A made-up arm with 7 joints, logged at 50 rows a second.
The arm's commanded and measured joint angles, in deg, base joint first. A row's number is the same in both.
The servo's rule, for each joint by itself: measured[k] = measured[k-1] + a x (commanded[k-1-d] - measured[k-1]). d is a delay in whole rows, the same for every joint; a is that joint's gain. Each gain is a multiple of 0.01, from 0.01 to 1. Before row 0 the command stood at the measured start. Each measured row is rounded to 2 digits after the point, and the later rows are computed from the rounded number. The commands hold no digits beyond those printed.
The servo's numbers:
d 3
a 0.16 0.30 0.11 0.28 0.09 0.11 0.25
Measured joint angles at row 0:
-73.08, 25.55, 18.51, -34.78, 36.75, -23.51, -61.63
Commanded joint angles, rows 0 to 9:
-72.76, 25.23, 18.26, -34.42, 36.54, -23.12, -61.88
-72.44, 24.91, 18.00, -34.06, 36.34, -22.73, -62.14
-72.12, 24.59, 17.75, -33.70, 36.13, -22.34, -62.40
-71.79, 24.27, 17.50, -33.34, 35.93, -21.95, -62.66
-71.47, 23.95, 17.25, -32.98, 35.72, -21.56, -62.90
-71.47, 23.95, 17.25, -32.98, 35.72, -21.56, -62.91
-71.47, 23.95, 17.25, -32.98, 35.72, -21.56, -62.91
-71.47, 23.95, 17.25, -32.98, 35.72, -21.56, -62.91
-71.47, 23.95, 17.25, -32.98, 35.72, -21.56, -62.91
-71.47, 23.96, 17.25, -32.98, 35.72, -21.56, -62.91
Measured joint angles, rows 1 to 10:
-73.08, 25.55, 18.51, -34.78, 36.75, -23.51, -61.63
-73.08, 25.55, 18.51, -34.78, 36.75, -23.51, -61.63
-73.08, 25.55, 18.51, -34.78, 36.75, -23.51, -61.63
-73.03, 25.45, 18.48, -34.68, 36.73, -23.47, -61.69
-72.94, 25.29, 18.43, -34.51, 36.69, -23.39, -61.80
-72.81, 25.08, 18.36, -34.28, 36.64, -23.27, -61.95
-72.65, 24.84, 18.27, -34.02, 36.58, -23.12, -62.13
-72.46, 24.57, 18.16, -33.73, 36.50, -22.95, -62.32
-72.30, 24.38, 18.06, -33.52, 36.43, -22.80, -62.47
-72.17, 24.25, 17.97, -33.37, 36.37, -22.66, -62.58

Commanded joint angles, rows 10 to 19:
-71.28, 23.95, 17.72, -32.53, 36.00, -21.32, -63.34
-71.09, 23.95, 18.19, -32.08, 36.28, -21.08, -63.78
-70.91, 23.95, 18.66, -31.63, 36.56, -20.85, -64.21
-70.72, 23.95, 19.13, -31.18, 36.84, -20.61, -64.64
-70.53, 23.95, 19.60, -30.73, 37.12, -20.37, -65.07
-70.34, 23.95, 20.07, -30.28, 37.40, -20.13, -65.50
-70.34, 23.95, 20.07, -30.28, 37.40, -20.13, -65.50
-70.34, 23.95, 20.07, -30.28, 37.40, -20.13, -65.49
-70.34, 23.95, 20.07, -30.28, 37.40, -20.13, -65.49
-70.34, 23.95, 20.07, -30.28, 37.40, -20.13, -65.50
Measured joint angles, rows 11 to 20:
-72.06, 24.16, 17.89, -33.26, 36.31, -22.54, -62.66
-71.97, 24.10, 17.82, -33.18, 36.26, -22.43, -62.72
-71.89, 24.06, 17.76, -33.12, 36.21, -22.33, -62.77
-71.79, 24.03, 17.76, -32.95, 36.19, -22.22, -62.91
-71.68, 24.01, 17.81, -32.71, 36.20, -22.09, -63.13
-71.56, 23.99, 17.90, -32.41, 36.23, -21.95, -63.40
-71.43, 23.98, 18.04, -32.07, 36.28, -21.80, -63.71
-71.29, 23.97, 18.21, -31.69, 36.36, -21.64, -64.05
-71.14, 23.96, 18.41, -31.30, 36.45, -21.47, -64.41
-71.01, 23.96, 18.59, -31.01, 36.54, -21.32, -64.68

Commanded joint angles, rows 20 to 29:
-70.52, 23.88, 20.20, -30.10, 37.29, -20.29, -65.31
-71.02, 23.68, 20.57, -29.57, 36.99, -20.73, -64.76
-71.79, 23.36, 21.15, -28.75, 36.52, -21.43, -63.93
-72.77, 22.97, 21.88, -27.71, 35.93, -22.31, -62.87
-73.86, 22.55, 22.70, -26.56, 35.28, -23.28, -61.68
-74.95, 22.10, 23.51, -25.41, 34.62, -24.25, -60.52
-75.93, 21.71, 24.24, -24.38, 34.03, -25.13, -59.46
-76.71, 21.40, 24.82, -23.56, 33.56, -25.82, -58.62
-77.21, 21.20, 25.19, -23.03, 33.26, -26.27, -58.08
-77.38, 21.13, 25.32, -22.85, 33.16, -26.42, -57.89
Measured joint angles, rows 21 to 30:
-70.90, 23.96, 18.75, -30.81, 36.62, -21.19, -64.88
-70.81, 23.96, 18.90, -30.66, 36.69, -21.07, -65.03
-70.73, 23.96, 19.03, -30.55, 36.75, -20.97, -65.15
-70.70, 23.94, 19.16, -30.42, 36.80, -20.90, -65.19
-70.75, 23.86, 19.32, -30.18, 36.82, -20.88, -65.08
-70.92, 23.71, 19.52, -29.78, 36.79, -20.94, -64.79
-71.22, 23.49, 19.78, -29.20, 36.71, -21.09, -64.31
-71.64, 23.21, 20.10, -28.46, 36.58, -21.33, -63.65
-72.17, 22.88, 20.48, -27.61, 36.40, -21.65, -62.87
-72.77, 22.53, 20.89, -26.71, 36.19, -22.03, -62.02

